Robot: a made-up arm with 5 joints.
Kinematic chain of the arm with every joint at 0, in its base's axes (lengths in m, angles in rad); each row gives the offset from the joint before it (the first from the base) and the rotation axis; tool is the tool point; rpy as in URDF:
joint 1: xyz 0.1 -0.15 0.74 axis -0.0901 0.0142 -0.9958
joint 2: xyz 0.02 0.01 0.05 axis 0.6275 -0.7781 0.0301
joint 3: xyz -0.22 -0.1 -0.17 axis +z
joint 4: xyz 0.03 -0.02 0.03 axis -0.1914 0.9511 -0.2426
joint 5: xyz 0.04 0 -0.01 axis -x
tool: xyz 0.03 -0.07 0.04 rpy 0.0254 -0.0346 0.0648
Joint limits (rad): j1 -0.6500..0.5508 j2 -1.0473..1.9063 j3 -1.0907..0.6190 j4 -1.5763..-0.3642 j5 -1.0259..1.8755
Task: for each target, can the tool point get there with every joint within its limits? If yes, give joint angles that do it. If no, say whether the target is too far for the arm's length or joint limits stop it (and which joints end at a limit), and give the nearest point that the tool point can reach.
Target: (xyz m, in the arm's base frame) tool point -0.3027 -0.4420 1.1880
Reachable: no: too far | nearest point -0.1294 -0.3175 1.0111 | short by 0.277 m
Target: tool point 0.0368 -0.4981 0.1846
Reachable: no: too far | nearest point 0.0689 -0.3259 0.4684 | short by 0.334 m
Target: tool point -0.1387 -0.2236 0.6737
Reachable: yes | joints 0.4138 0.2481 -0.8508 -0.6746 0.5568
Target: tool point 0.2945 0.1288 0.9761
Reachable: no: joint limits stop it (at a limit: joint 2, joint 3, joint 4, joint 5) | nearest point 0.2155 0.0382 0.7399 | short by 0.265 m
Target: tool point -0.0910 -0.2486 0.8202
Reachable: yes | joints 0.2404 -0.3065 -0.0322 -0.7819 0.7109
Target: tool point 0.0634 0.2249 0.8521
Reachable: no: joint limits stop it (at a limit: joint 1, joint 2, joint 3, joint 4, joint 5) | nearest point 0.1810 0.0553 0.7432 | short by 0.233 m
